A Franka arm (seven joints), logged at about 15 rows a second.
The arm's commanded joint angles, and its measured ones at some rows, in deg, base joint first. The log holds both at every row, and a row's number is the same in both.
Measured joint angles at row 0:
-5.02 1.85 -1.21 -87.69 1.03 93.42 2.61
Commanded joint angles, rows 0 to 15:
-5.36 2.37 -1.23 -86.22 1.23 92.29 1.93
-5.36 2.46 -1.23 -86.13 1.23 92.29 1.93
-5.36 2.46 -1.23 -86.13 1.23 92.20 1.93
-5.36 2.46 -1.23 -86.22 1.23 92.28 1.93
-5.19 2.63 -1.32 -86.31 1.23 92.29 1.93
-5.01 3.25 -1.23 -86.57 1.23 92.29 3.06
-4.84 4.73 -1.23 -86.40 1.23 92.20 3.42
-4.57 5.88 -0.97 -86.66 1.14 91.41 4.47
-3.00 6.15 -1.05 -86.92 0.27 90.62 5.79
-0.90 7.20 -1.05 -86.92 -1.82 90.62 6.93
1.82 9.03 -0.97 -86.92 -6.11 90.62 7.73
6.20 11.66 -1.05 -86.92 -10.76 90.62 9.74
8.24 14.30 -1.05 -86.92 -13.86 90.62 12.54
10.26 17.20 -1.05 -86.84 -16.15 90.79 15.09
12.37 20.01 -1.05 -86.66 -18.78 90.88 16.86
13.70 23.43 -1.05 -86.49 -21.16 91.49 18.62
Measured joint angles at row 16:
11.71 17.03 -0.78 -88.47 -16.81 91.59 15.96
